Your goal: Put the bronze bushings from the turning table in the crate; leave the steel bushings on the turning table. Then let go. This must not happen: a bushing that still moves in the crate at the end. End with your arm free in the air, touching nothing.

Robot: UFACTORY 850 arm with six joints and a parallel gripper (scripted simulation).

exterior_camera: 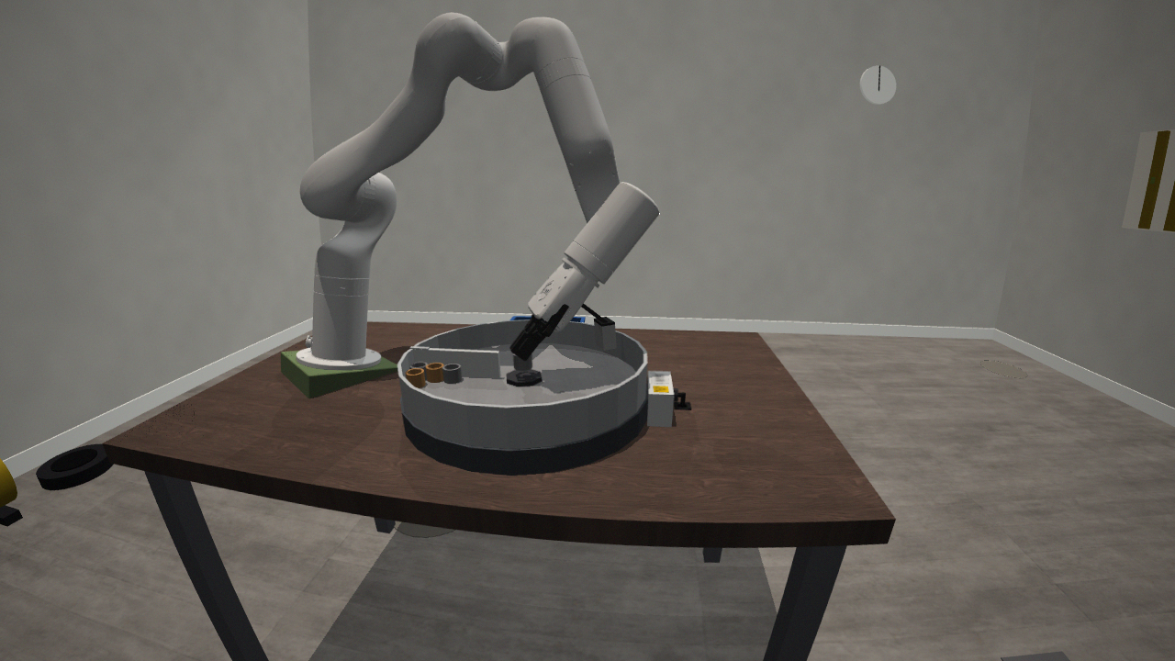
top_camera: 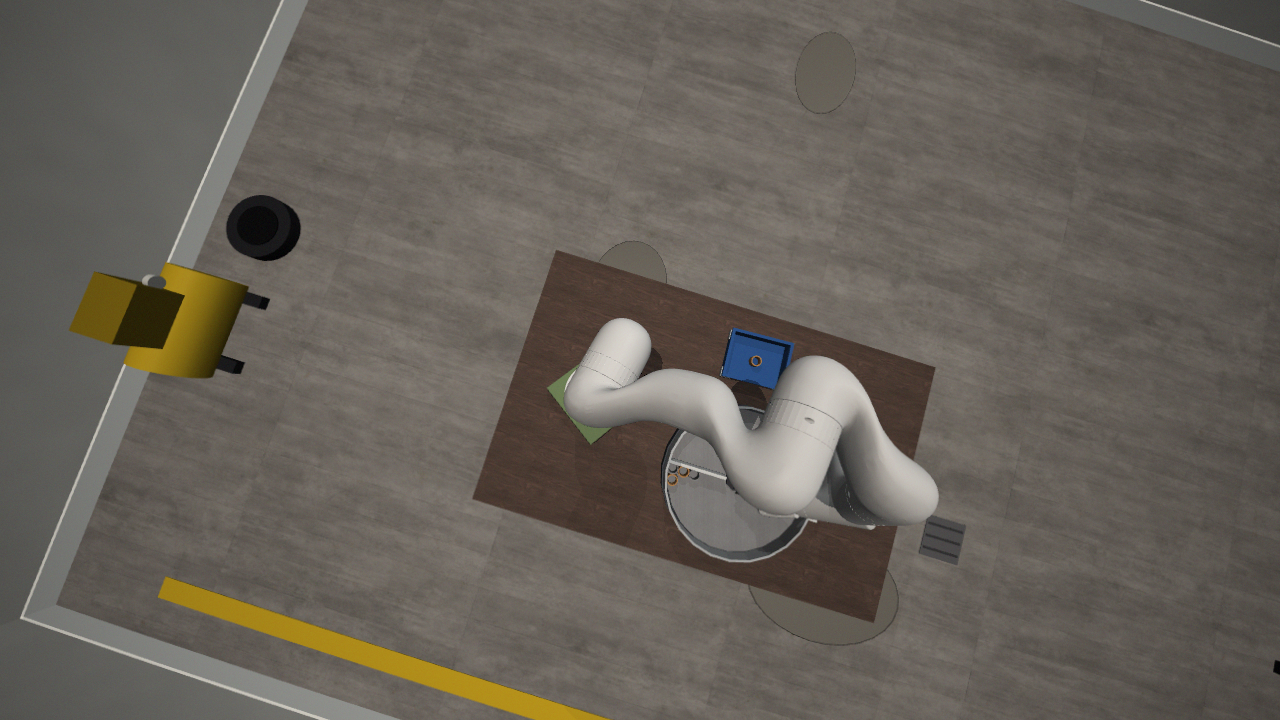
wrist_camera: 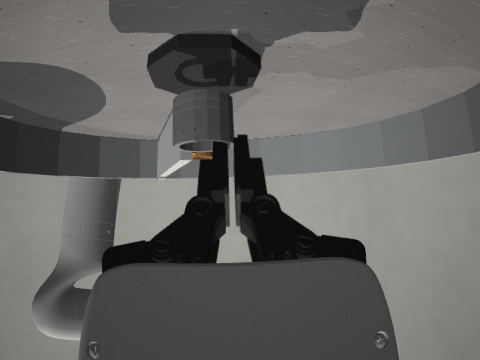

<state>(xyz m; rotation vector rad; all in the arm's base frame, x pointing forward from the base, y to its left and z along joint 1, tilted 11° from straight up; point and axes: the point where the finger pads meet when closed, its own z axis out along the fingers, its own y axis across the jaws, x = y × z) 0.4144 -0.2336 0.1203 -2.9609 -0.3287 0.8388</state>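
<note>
Right now my hand is 10 mm to the right of the grey turning table and 70 mm above it. Round my hand: blue crate (30 mm ahead, 370 mm to the left, 100 mm below).
</note>
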